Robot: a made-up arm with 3 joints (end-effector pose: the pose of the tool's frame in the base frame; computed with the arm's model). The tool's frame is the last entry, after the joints. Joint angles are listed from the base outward.
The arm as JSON. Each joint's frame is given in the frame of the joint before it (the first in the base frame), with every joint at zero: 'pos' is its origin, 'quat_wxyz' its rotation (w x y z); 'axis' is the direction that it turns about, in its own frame. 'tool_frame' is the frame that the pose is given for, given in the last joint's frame.
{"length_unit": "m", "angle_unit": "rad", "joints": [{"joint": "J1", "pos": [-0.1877, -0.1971, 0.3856], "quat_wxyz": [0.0, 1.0, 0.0, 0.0], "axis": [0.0, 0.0, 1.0]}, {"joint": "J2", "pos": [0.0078, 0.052, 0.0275], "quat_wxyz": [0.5, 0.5, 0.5, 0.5], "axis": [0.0, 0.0, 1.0]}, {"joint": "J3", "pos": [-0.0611, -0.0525, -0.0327], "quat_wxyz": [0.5, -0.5, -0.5, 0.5], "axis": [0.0, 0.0, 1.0]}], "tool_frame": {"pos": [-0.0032, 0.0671, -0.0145], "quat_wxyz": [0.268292, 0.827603, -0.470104, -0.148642]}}
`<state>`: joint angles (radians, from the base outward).
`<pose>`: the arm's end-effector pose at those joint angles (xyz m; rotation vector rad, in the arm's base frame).
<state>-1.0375 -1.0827 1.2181</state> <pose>-0.2733 -0.1989 0.3716 -0.4959 0.6970 -0.5247</pose>
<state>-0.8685 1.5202 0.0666</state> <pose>-0.1631 -0.3379 0.4077 1.8996 1.7384 0.5762</pose>
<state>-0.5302 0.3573 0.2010</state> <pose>-0.2489 -0.2706 0.4391 0.9999 1.0602 0.2084</pose>
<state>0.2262 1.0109 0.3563</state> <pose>-0.2933 -0.2694 0.4395 1.9174 0.8356 -0.0971</pose>
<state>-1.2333 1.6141 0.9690</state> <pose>-0.0533 -0.3081 0.3999 0.6027 2.8584 0.9326</pose>
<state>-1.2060 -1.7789 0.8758</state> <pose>-0.2504 -0.2432 0.2906 -0.6721 -0.1241 -0.2636</pose>
